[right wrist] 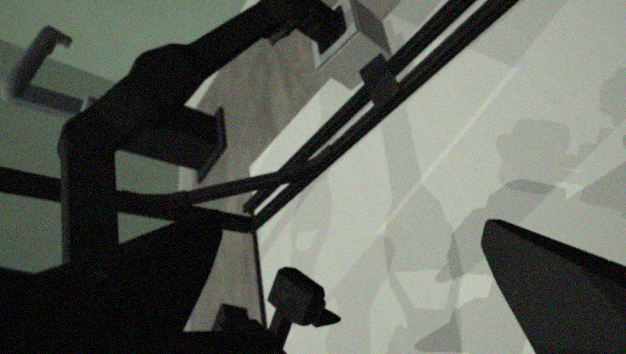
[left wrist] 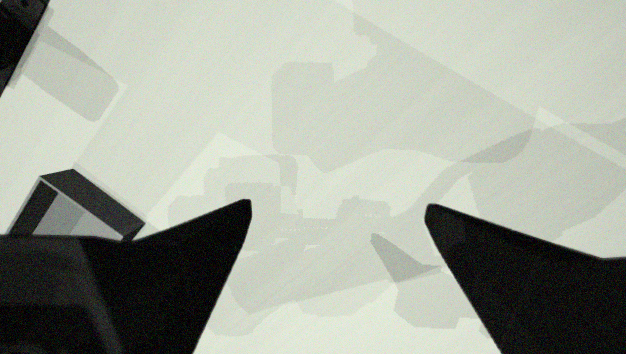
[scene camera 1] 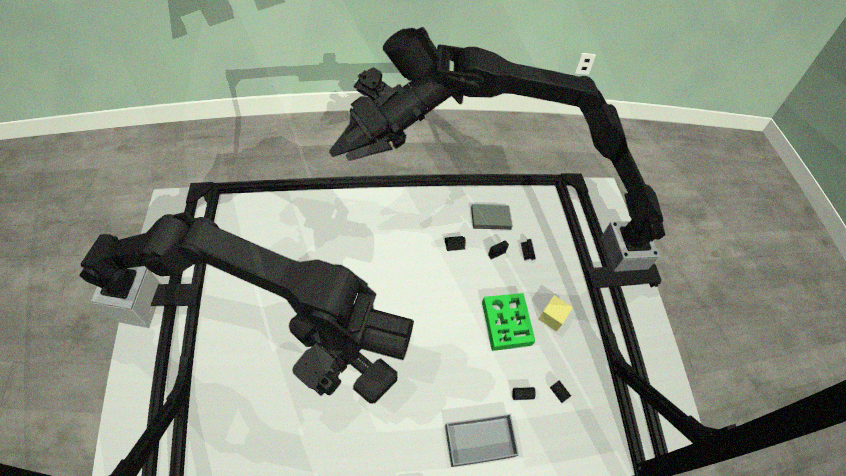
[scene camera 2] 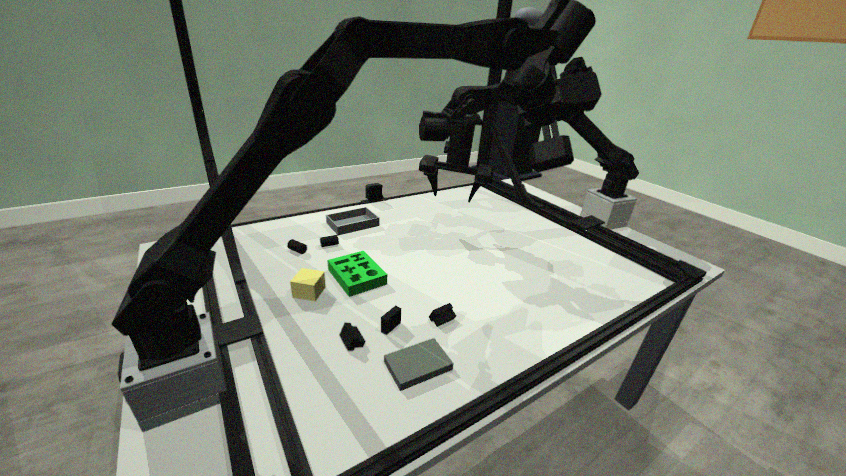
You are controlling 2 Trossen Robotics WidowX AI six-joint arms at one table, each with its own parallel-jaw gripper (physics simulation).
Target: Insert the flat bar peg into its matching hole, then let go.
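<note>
A small black slab-like peg [scene camera 1: 498, 248] [scene camera 2: 390, 319], apparently the flat bar, lies between two other black pegs near a grey slab. Small size makes its exact shape hard to tell. The green hole board [scene camera 1: 488, 332] [scene camera 2: 350, 287] lies flat; its straight slot [scene camera 1: 521, 333] [scene camera 2: 341, 261] is at one corner and looks unfilled. My left gripper [scene camera 1: 347, 378] [scene camera 2: 453, 197] [left wrist: 337, 209] is open and empty, pointing down above the table, well away from the board. My right gripper [scene camera 1: 340, 155] [right wrist: 351, 227] is open and empty, raised beyond the table's back frame in scene camera 1.
A yellow block [scene camera 1: 555, 312] [scene camera 2: 307, 284] stands beside the board. A grey tray [scene camera 1: 448, 445] [scene camera 2: 331, 224] and a grey slab [scene camera 1: 491, 216] [scene camera 2: 418, 362] lie at opposite sides. Two more black pegs [scene camera 1: 523, 393] [scene camera 1: 559, 390] lie near the tray. Black rails edge the table.
</note>
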